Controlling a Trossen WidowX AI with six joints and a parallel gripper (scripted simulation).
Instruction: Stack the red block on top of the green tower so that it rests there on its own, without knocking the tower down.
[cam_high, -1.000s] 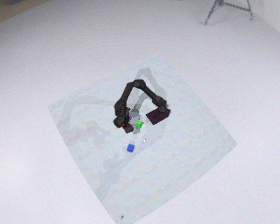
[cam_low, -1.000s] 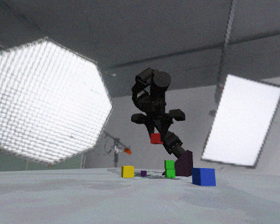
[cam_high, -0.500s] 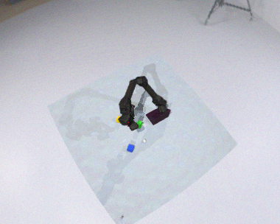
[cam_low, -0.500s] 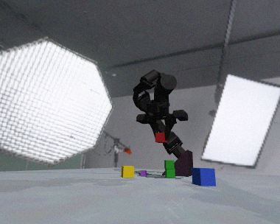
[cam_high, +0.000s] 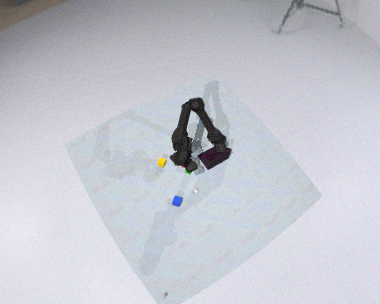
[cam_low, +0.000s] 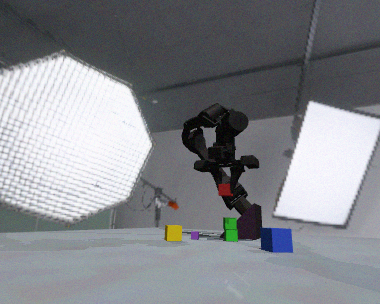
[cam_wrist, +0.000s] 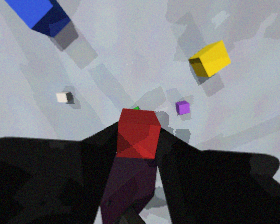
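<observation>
The small purple block is 10 mm behind my gripper tip, 100 mm to the right of it and 120 mm below it. Round my gripper tip: red block: 10 mm above; tiny white cube: 10 mm behind, 140 mm to the left, 120 mm below; yellow block: 80 mm ahead, 120 mm to the right, 110 mm below.
</observation>
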